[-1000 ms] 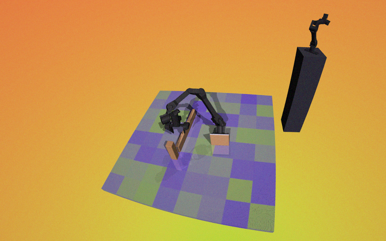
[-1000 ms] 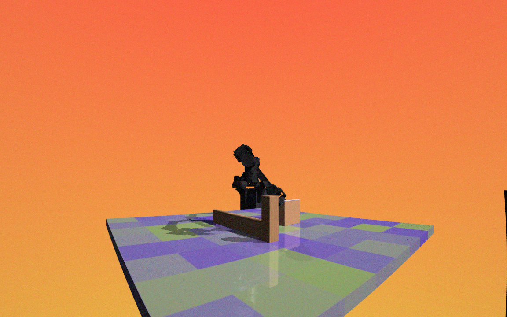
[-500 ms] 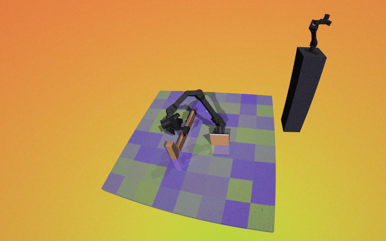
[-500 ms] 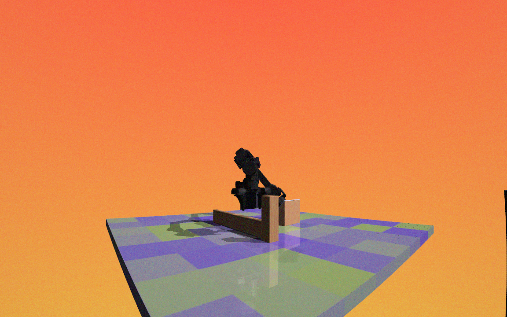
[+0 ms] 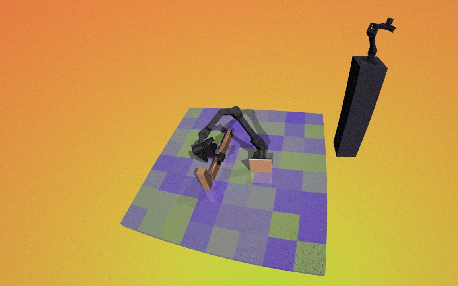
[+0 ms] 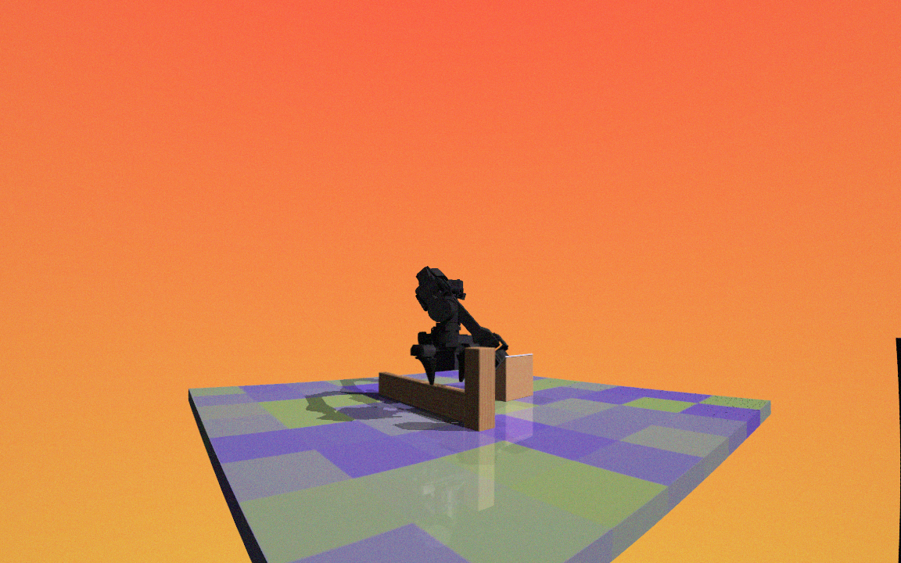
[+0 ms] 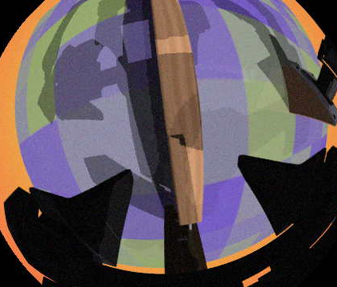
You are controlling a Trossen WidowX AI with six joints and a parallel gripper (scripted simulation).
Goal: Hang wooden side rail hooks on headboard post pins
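My gripper tip is 14 cm to the right of the wooden headboard post, 3 cm short of it and 1 cm below it.
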